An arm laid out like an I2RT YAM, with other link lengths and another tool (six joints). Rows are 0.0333 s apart.
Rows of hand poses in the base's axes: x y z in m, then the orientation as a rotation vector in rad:
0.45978 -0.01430 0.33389 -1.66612 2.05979 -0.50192
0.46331 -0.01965 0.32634 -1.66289 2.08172 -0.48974
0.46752 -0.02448 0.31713 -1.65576 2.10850 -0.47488
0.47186 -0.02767 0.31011 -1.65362 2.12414 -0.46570
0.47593 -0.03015 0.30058 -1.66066 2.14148 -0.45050
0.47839 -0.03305 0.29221 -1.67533 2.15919 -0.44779
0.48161 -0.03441 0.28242 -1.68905 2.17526 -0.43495
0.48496 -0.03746 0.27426 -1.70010 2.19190 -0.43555
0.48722 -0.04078 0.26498 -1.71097 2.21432 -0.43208
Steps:
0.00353 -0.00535 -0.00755 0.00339 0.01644 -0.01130
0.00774 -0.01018 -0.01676 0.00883 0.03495 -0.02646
0.01208 -0.01337 -0.02378 0.01123 0.04703 -0.03431
0.01615 -0.01585 -0.03331 0.01241 0.06694 -0.03791
0.01861 -0.01875 -0.04168 0.00198 0.08693 -0.04063
0.02183 -0.02011 -0.05147 -0.00137 0.10864 -0.04107
0.02518 -0.02316 -0.05963 -0.01189 0.12494 -0.04541
0.02744 -0.02648 -0.06891 -0.02158 0.14622 -0.05222

